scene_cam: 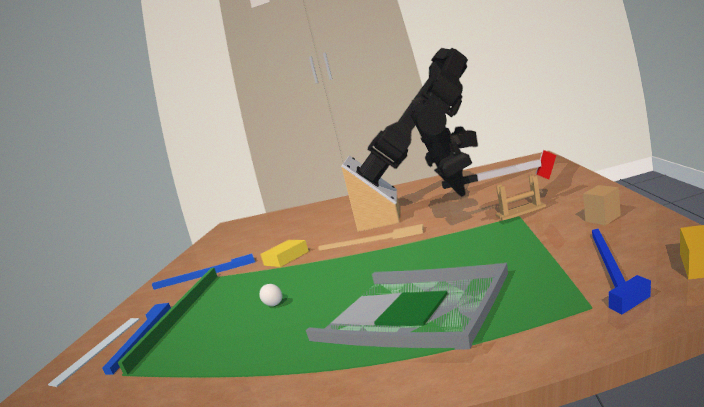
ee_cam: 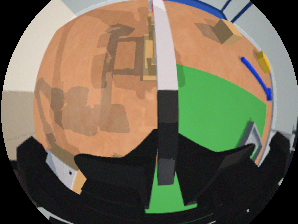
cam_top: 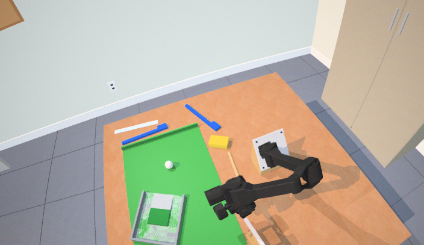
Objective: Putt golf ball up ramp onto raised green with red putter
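My gripper tip is now 43 cm to the left of the yellow block, 8 cm past it and 6 cm above it. Also, from my gripper tip: tan cube 27 cm to the left, 19 cm ahead, 5 cm below; then green mat 26 cm to the right, 24 cm ahead, 8 cm below; then red putter 11 cm to the left, 2 cm behind, 2 cm above.
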